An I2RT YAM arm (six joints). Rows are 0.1 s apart.
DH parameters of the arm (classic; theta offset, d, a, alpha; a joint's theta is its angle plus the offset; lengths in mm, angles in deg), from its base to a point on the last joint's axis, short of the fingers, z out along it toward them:
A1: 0 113.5 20 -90
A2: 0 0 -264 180
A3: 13.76 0 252.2 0
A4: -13.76 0 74 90
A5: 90 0 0 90
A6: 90 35.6 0 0
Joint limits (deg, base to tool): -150..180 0..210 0..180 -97..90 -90..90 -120..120
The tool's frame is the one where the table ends.
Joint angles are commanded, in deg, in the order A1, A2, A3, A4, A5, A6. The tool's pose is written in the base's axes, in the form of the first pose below.
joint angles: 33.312, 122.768, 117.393, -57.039, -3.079, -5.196
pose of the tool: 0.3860, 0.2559, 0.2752, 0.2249, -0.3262, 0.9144, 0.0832
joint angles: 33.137, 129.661, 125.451, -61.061, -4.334, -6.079
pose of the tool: 0.4030, 0.2663, 0.2591, 0.1994, -0.3352, 0.9168, 0.0860
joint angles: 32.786, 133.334, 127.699, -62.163, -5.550, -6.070
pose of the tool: 0.4119, 0.2694, 0.2398, 0.1761, -0.3348, 0.9212, 0.0907
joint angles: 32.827, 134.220, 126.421, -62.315, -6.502, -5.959
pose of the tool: 0.4114, 0.2702, 0.2260, 0.1547, -0.3358, 0.9243, 0.0944
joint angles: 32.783, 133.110, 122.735, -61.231, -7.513, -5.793
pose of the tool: 0.4066, 0.2674, 0.2174, 0.1400, -0.3353, 0.9263, 0.1001
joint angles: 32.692, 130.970, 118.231, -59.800, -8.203, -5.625
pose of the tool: 0.3996, 0.2625, 0.2131, 0.1307, -0.3338, 0.9277, 0.1042
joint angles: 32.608, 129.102, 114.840, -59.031, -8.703, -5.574
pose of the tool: 0.3931, 0.2579, 0.2116, 0.1233, -0.3331, 0.9287, 0.1068
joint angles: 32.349, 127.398, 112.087, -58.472, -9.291, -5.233
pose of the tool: 0.3880, 0.2526, 0.2116, 0.1179, -0.3287, 0.9305, 0.1109
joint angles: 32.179, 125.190, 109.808, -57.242, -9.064, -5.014
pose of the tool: 0.3837, 0.2480, 0.2179, 0.1280, -0.3256, 0.9302, 0.1113
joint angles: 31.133, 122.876, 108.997, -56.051, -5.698, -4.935
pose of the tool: 0.3860, 0.2373, 0.2319, 0.1584, -0.3127, 0.9325, 0.0871
